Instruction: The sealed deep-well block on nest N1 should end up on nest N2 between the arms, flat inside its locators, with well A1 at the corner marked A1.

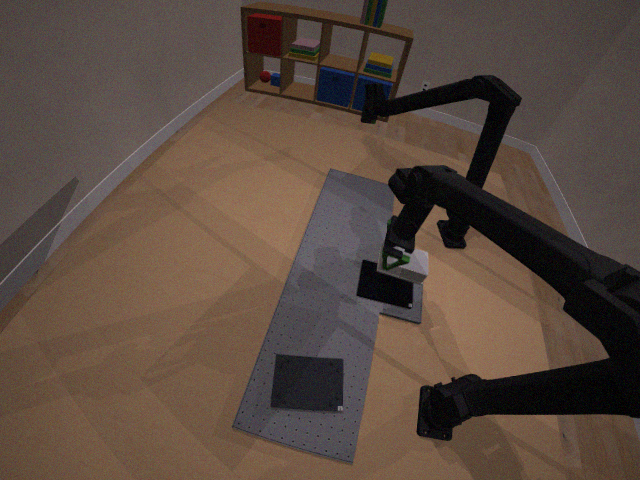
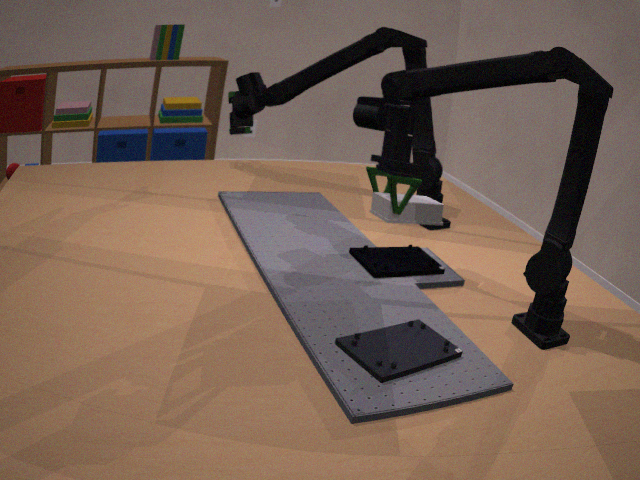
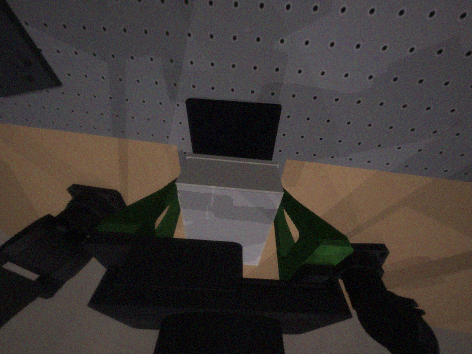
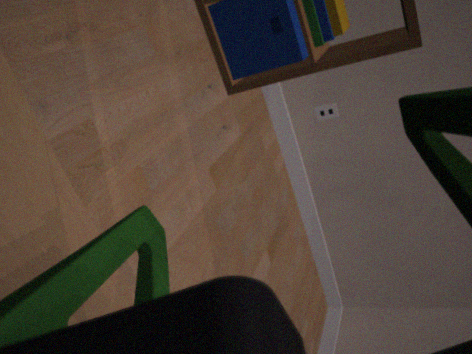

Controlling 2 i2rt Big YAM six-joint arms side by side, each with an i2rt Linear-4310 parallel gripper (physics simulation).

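Frame: origin at the left arm's base, x down, y right, z back, level; millimetres.
Seen in the pictures: left gripper, fingertip midpoint: (image 1: 386,257) (image 2: 388,209) (image 3: 230,183); right gripper, fingertip midpoint: (image 2: 230,116) (image 4: 272,169); left arm's base, link origin: (image 1: 434,412) (image 2: 539,332) (image 3: 102,199); right arm's base, link origin: (image 1: 450,235).
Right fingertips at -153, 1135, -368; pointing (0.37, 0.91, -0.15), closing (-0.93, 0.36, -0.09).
Pixels of each thing's top centre, then the offset from my right fingertips to it, as dx, dy, dz. "spot": a spot on its surface instead. Level surfaces: height alone.
- white sealed block, top centre: (image 3: 223,238) (image 2: 410,196) (image 1: 406,256) +2, -801, +203
- black nest N2, top centre: (image 3: 230,163) (image 2: 399,253) (image 1: 388,281) +118, -815, +192
- Nest N1, top centre: (image 2: 403,340) (image 1: 308,381) +118, -1137, +42
- grey perforated board, surface height: dx +140
- small grey extension, surface spot: (image 2: 444,280) (image 1: 404,317) spot: +140, -903, +259
The white sealed block (image 1: 417,266) (image 2: 429,210) (image 3: 225,207) is held by my left gripper (image 1: 395,260) (image 2: 396,204) (image 3: 230,183), which is shut on it with a green finger at each side. The block is raised, with a visible gap to the black nest N2 (image 1: 382,289) (image 2: 395,264) (image 3: 232,130), and looks roughly level. N2 has a small pale corner mark. The block's well A1 cannot be made out. Nest N1 (image 1: 307,382) (image 2: 398,346) (image 3: 22,60) holds no block. My right gripper (image 1: 368,119) (image 2: 240,129) (image 4: 272,169) is open, high up and far from the block.
The grey perforated board (image 1: 310,325) (image 2: 310,279) (image 3: 320,65) carries N1 at its near end; N2 lies at its side, partly over a small grey extension (image 1: 400,313) (image 2: 444,280). A wooden shelf unit (image 1: 327,18) (image 2: 193,63) (image 4: 367,50) stands at the back.
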